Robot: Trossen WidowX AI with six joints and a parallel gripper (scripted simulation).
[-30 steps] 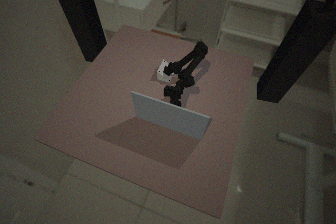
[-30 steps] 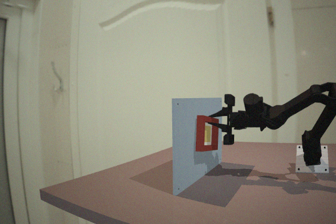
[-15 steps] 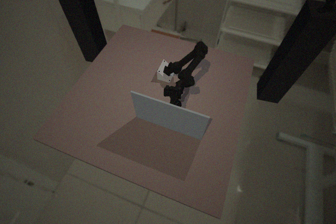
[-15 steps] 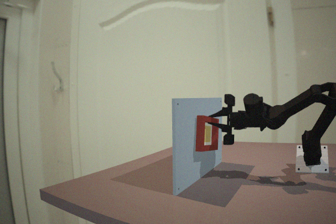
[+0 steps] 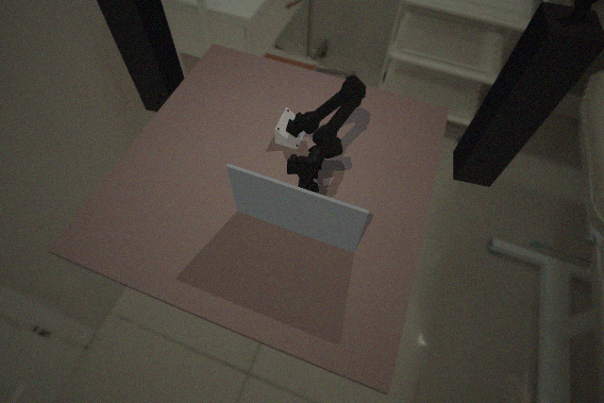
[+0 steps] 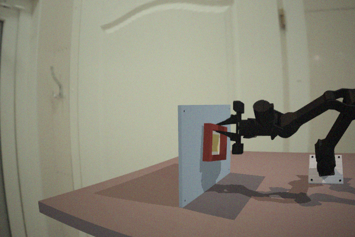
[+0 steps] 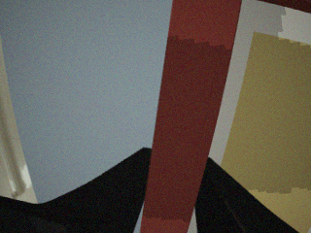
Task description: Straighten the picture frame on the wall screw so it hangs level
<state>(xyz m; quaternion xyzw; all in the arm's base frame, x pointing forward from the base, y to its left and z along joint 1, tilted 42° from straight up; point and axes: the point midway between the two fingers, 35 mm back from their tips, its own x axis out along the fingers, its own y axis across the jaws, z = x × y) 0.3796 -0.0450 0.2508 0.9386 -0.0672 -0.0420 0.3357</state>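
The red picture frame lies 5 cm below my gripper tip, 1 cm to the left of it and 1 cm ahead of it. Round my gripper tip: wall panel: 7 cm below, 2 cm ahead, 1 cm to the right.
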